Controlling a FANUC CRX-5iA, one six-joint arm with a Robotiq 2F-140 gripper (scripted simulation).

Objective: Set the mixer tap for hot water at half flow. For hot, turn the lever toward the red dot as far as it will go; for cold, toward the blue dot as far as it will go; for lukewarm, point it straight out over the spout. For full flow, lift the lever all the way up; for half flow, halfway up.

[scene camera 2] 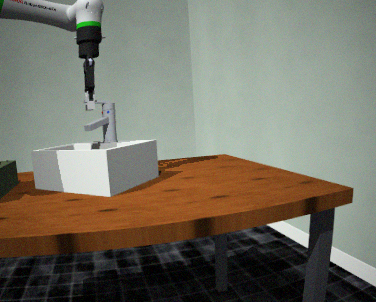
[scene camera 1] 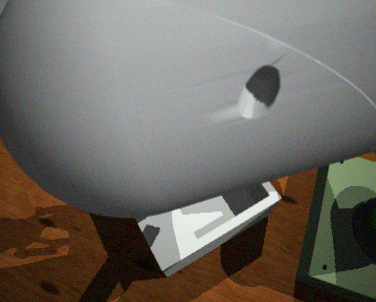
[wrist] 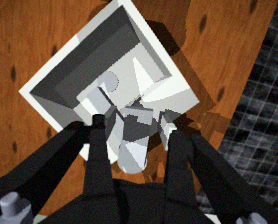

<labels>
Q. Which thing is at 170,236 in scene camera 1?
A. A white basin.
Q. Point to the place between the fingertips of my gripper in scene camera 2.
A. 90,110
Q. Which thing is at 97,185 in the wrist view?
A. My gripper.
</labels>
